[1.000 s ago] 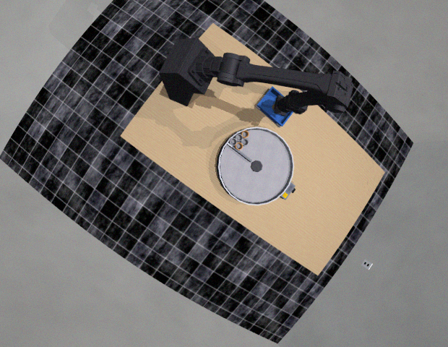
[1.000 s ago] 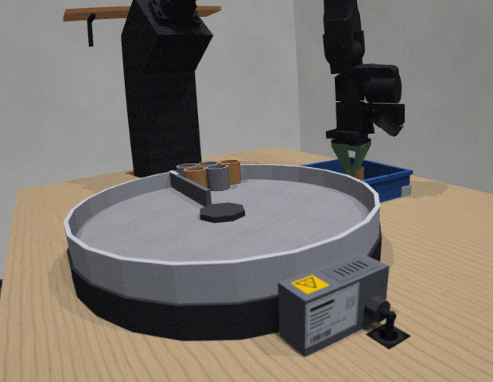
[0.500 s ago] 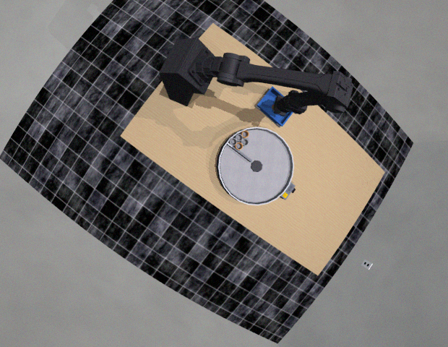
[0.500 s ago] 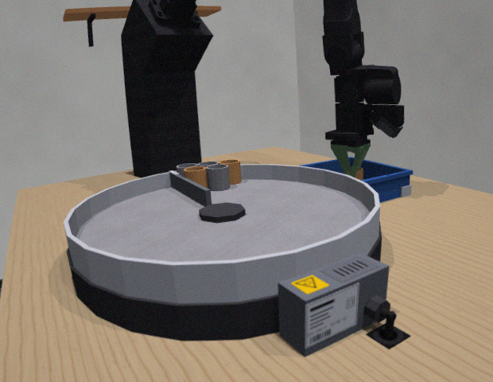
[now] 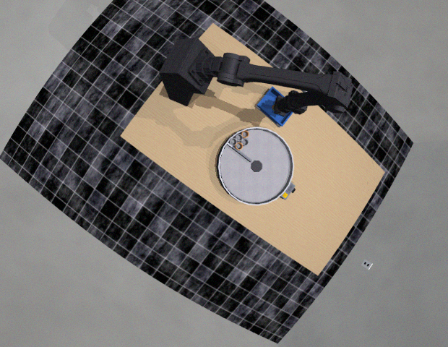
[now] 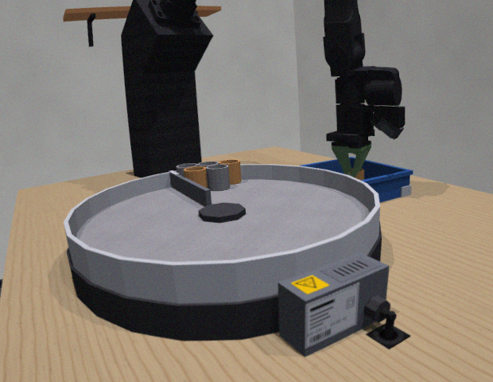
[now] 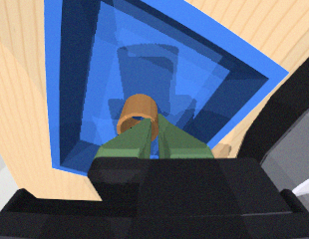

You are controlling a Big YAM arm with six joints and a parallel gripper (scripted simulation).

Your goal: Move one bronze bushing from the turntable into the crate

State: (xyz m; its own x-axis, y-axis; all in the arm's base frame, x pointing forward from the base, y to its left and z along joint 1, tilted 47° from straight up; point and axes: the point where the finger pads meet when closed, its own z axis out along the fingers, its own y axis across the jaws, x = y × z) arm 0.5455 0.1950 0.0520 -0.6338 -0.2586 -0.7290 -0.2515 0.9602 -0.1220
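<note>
My hand is 1 cm past the blue crate, 1 cm to the right of it and 1 cm above it.
</note>
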